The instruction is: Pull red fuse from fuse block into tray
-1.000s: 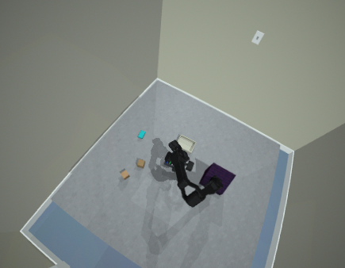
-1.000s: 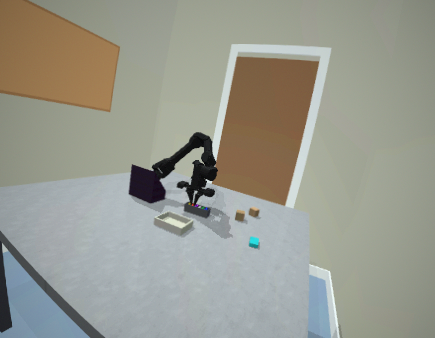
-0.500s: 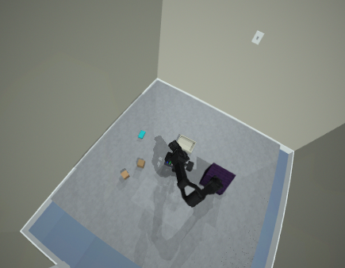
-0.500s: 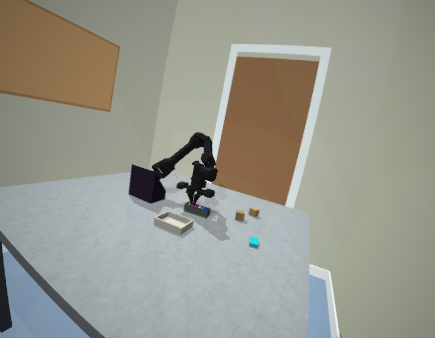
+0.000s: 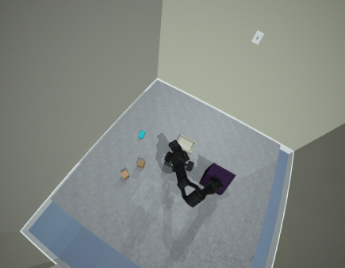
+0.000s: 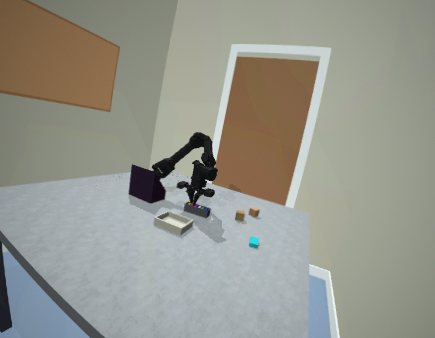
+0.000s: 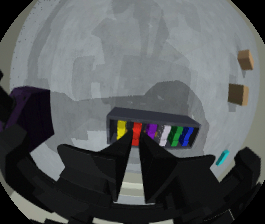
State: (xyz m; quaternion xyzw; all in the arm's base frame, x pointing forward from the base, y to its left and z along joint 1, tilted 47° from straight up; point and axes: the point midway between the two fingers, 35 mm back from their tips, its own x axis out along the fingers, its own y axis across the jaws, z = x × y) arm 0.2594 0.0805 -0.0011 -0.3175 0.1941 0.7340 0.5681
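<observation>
Now: gripper tip 50 mm short of the beige tray, 190 mm to the left of it and 30 mm above it. Round my gripper tip: red fuse (10 mm below); then cyan cube (360 mm ahead, 30 mm to the right, 30 mm below).
</observation>
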